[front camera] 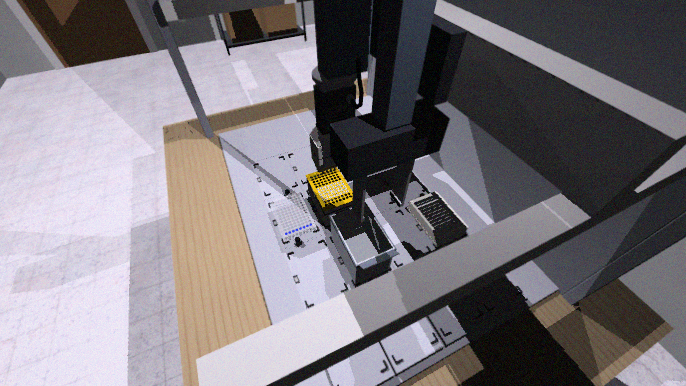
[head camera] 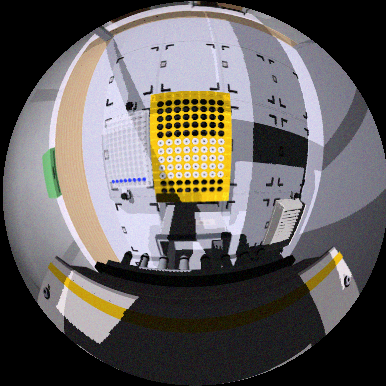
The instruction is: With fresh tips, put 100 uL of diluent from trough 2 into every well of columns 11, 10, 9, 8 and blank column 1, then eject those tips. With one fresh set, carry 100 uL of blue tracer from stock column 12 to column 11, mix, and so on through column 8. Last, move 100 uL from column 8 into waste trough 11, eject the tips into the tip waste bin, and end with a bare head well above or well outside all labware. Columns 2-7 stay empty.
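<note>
The pipetting head (front camera: 332, 107) (head camera: 195, 310) is low, just behind the yellow tip rack (front camera: 320, 201) (head camera: 155, 150) in the front view. Its short nozzles show at the bottom of the head view; no long tips are seen on them, but their lower ends are hidden. The rack has white tips in its middle rows and dark empty holes at both ends. The clear well plate (front camera: 294, 212) (head camera: 125, 145) has one blue column at its near end; its other wells look colourless. The trough block (front camera: 437, 220) (head camera: 284, 222) is at right. The plate gripper (front camera: 381, 211) hangs with fingers apart, empty.
The open grey waste bin (front camera: 377, 259) stands in front of the tip rack, close to a gripper finger. A light frame beam (front camera: 450, 265) crosses the front. A grey post (front camera: 185, 75) rises at the deck's back left. A green object (head camera: 51, 172) shows at far left.
</note>
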